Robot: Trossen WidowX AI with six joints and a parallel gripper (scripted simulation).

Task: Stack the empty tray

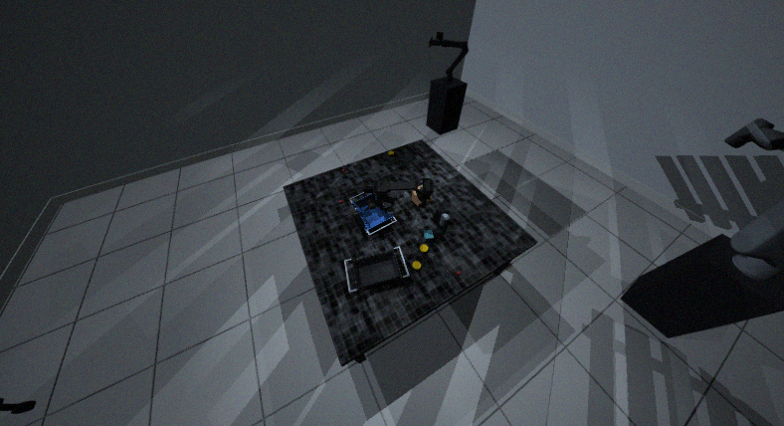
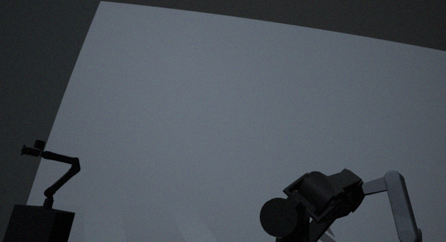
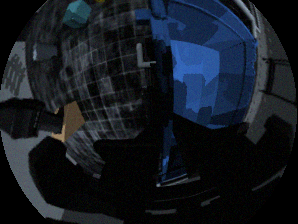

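My gripper tip is now 70 mm short of the blue tray and 20 mm below it. The rest, counted from my gripper tip: teal block 290 mm to the left, 160 mm behind, 70 mm below; pale disc 320 mm behind, 250 mm to the left, 60 mm below.
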